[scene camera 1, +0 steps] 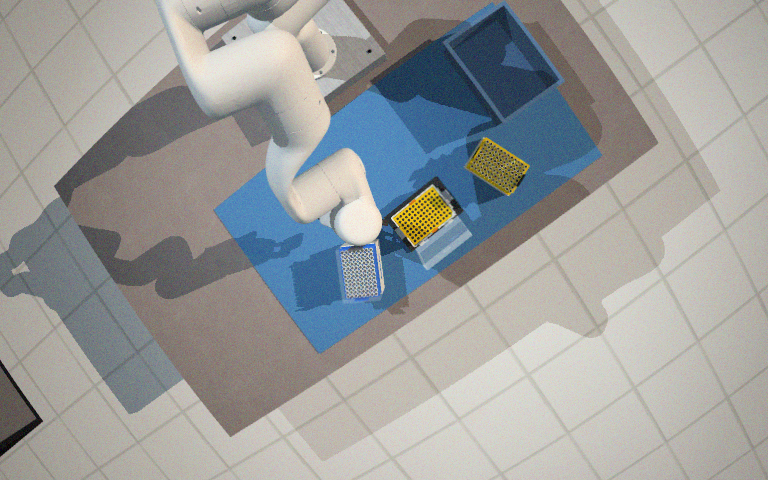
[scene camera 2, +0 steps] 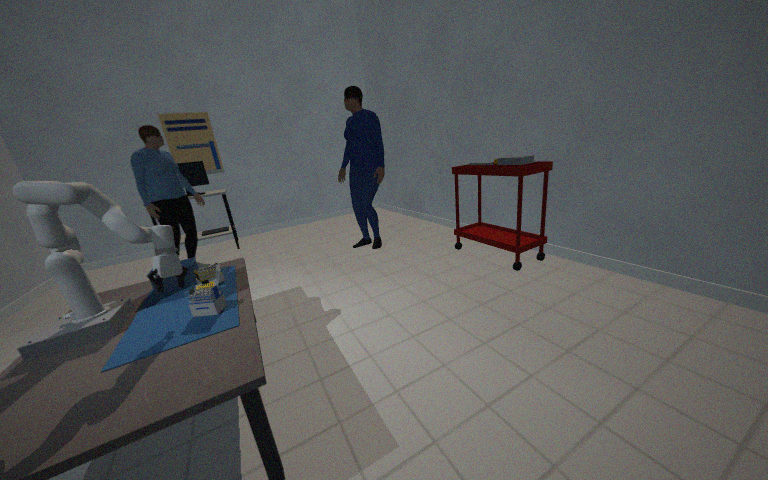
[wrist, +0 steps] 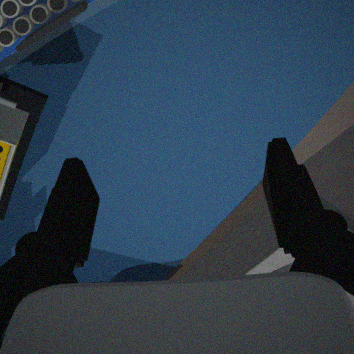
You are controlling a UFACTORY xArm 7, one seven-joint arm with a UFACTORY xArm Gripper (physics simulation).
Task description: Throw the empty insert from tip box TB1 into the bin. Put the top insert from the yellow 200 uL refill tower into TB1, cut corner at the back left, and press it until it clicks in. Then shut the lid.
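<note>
Tip box TB1 (scene camera 1: 405, 247) (wrist: 34, 100) has a dark base and stands on the blue mat, its clear lid (scene camera 1: 445, 244) folded open. A yellow insert (scene camera 1: 423, 216) (wrist: 4, 155) with dark, empty-looking holes sits in it. The yellow refill tower (scene camera 1: 497, 166) stands to its right, with an insert on top; its cut corner is too small to make out. The bin (scene camera 1: 474, 83) is the blue open box at the upper right. My gripper (scene camera 2: 171, 286) (wrist: 175, 169) is open and empty, above the mat beside TB1; in scene camera 1 the wrist hides its fingers.
A refill tower with a blue rim (scene camera 1: 360, 272) (scene camera 2: 206, 307) (wrist: 31, 22) stands close to TB1 and my wrist. The blue mat (scene camera 1: 317, 328) lies on the brown table (scene camera 1: 232, 390). Two people (scene camera 2: 365, 150) (scene camera 2: 161, 175) and a red cart (scene camera 2: 519, 212) are beyond the table.
</note>
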